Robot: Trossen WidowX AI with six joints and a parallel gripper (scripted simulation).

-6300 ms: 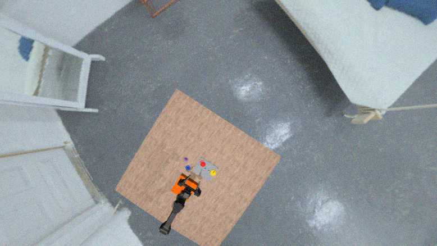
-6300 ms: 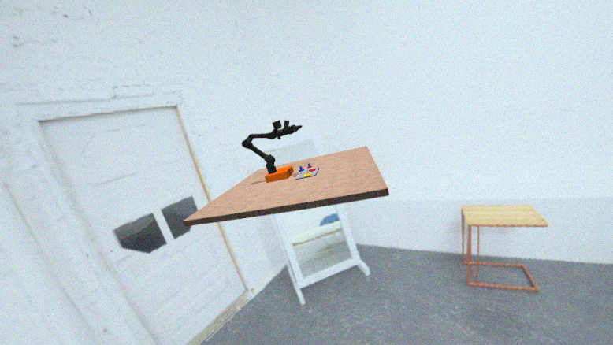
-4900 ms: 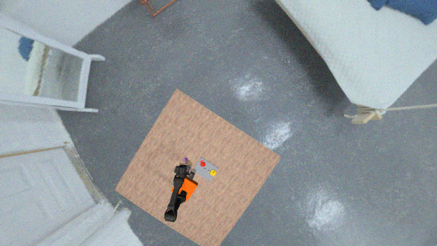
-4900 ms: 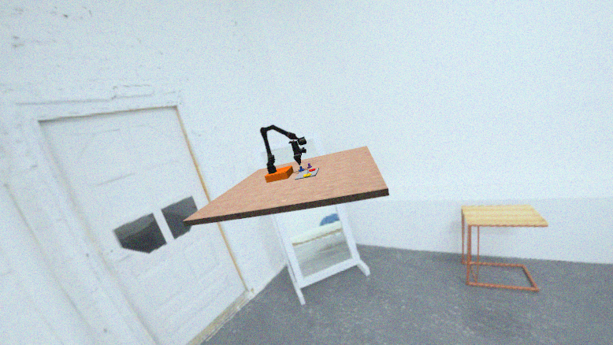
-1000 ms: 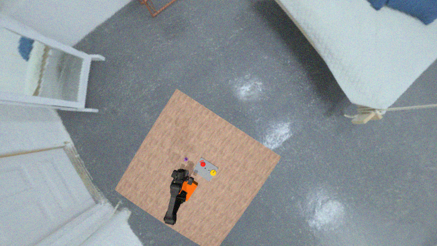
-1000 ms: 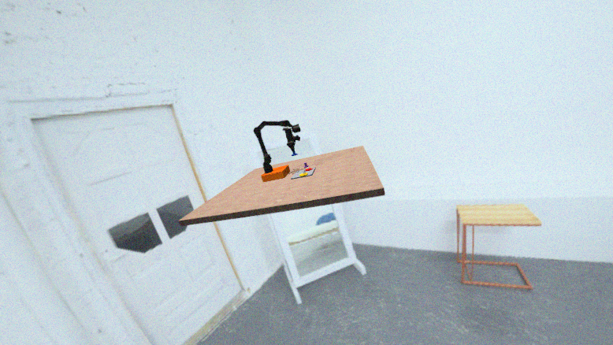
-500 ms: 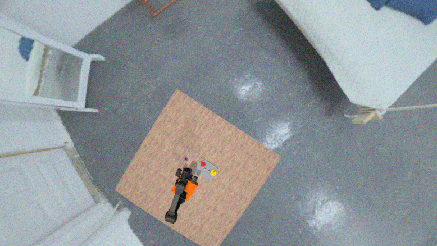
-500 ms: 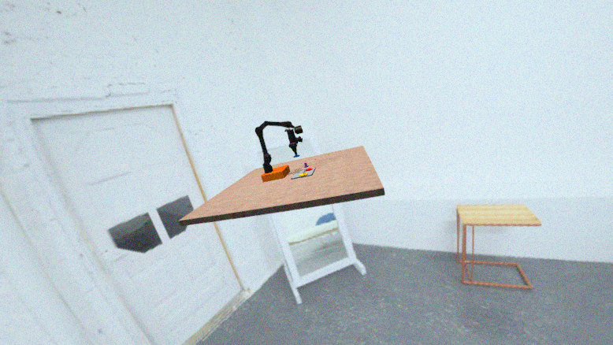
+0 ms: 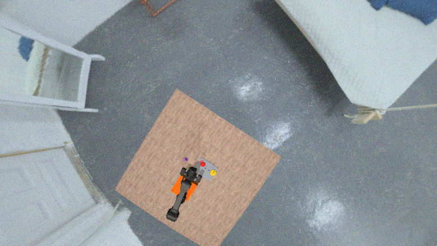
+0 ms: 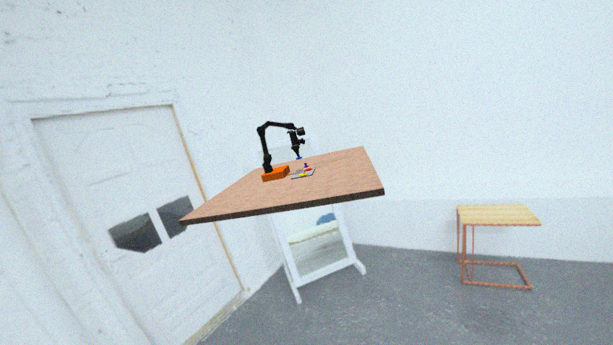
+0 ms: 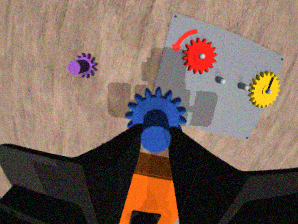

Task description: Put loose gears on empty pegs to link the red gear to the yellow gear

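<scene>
Now: the purple gear 20 mm ahead of my gripper tip, 120 mm to the left of it and 120 mm below it. From my gripper tip the other things lie so: yellow gear: 40 mm ahead, 190 mm to the right, 120 mm below; then red arrow: 80 mm ahead, 30 mm to the right, 130 mm below; then blue gear: 10 mm below.
</scene>
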